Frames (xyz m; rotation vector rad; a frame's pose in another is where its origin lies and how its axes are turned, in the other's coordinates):
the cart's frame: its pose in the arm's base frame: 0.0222 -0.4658 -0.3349 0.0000 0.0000 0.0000
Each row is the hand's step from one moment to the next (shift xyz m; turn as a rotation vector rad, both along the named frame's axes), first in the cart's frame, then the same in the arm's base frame.
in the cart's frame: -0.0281 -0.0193 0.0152 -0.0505 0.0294 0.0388
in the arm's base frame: -0.0281 -0.0193 0.0152 -0.0505 0.0294 0.0388
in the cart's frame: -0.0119 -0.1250 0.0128 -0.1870 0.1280 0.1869
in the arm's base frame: -0.0119 -0.1250 0.0128 -0.1870 0.1280 0.1869
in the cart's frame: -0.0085 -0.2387 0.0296 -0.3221 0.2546 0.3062
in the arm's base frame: -0.0085 -0.2387 0.0296 -0.3221 0.2546 0.3062
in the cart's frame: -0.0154 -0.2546 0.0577 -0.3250 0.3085 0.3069
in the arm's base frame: -0.0154 -0.2546 0.0577 -0.3250 0.3085 0.3069
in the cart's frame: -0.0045 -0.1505 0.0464 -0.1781 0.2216 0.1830
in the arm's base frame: -0.0045 -0.1505 0.0464 -0.1781 0.2216 0.1830
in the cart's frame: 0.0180 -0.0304 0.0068 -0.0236 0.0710 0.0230
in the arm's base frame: 0.0180 -0.0304 0.0068 -0.0236 0.0710 0.0230
